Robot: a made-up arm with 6 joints.
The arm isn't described. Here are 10 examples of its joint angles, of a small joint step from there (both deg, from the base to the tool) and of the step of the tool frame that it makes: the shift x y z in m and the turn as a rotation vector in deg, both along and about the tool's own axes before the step.
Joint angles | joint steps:
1: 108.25 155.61 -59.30 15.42 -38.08 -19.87 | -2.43 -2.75 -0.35 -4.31 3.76 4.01
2: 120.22 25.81 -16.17 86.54 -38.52 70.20 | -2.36 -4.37 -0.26 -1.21 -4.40 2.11
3: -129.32 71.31 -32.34 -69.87 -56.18 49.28 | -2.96 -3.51 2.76 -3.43 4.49 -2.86
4: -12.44 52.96 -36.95 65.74 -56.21 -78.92 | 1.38 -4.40 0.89 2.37 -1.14 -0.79
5: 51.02 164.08 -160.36 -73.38 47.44 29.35 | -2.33 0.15 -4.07 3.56 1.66 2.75
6: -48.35 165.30 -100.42 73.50 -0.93 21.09 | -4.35 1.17 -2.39 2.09 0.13 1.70
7: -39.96 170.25 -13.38 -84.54 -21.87 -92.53 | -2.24 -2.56 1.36 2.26 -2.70 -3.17
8: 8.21 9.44 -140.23 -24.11 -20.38 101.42 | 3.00 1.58 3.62 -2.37 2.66 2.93
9: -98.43 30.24 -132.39 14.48 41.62 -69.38 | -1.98 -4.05 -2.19 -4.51 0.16 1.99
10: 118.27 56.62 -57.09 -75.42 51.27 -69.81 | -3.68 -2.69 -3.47 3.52 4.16 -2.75
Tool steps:
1: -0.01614 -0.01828 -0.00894 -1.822 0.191 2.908
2: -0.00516 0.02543 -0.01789 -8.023 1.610 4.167
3: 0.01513 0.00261 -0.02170 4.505 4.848 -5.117
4: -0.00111 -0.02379 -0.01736 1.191 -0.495 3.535
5: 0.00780 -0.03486 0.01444 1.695 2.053 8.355
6: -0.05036 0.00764 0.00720 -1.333 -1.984 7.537
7: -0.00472 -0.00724 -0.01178 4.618 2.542 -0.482
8: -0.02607 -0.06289 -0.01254 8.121 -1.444 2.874
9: -0.03549 -0.02550 -0.05054 6.398 0.417 -4.089
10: 0.03646 0.02107 -0.01660 -5.030 3.571 4.591
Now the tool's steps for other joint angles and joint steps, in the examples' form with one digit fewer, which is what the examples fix.
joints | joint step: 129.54 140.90 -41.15 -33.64 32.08 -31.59 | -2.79 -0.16 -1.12 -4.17 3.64 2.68
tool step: 0.0214 -0.0119 0.0016 -0.16 2.78 1.85
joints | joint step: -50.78 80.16 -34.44 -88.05 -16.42 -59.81 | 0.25 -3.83 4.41 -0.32 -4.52 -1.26
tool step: -0.0304 -0.0025 -0.0199 3.73 -2.93 -1.53
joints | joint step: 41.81 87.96 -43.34 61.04 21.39 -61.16 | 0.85 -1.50 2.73 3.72 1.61 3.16
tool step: 0.0159 0.0129 -0.0049 -2.60 1.00 6.40
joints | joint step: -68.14 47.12 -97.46 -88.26 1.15 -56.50 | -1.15 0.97 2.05 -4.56 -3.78 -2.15
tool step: -0.0264 0.0069 0.0073 0.98 -4.29 -7.60
